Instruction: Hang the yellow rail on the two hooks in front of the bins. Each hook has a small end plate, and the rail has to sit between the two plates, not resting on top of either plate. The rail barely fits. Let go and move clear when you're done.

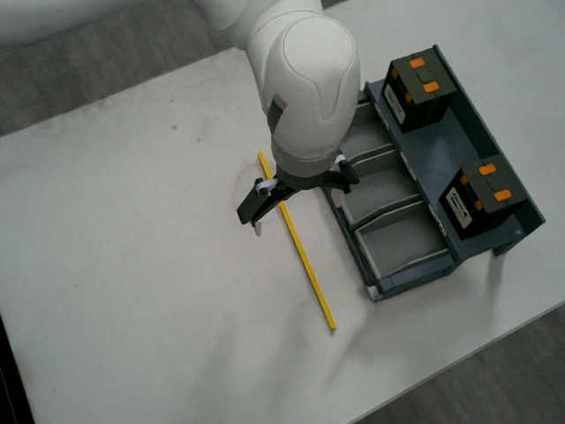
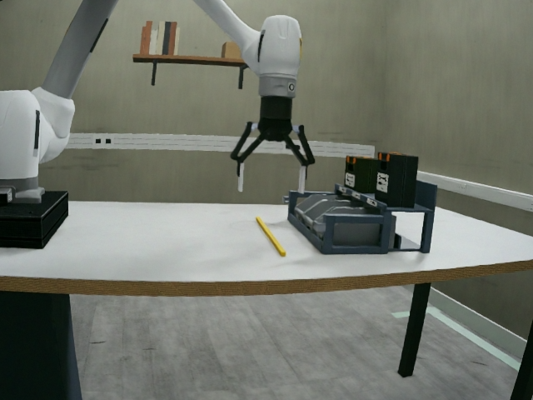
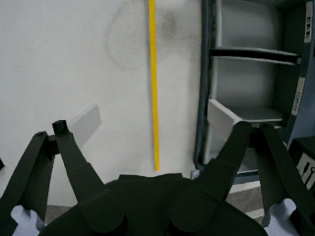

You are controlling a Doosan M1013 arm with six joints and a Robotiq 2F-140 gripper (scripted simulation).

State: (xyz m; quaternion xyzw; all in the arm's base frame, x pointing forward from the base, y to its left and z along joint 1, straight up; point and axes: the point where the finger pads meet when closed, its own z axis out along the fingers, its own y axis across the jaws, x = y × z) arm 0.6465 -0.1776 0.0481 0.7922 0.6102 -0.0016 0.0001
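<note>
Now: hand 110 mm above the yellow rail.
</note>
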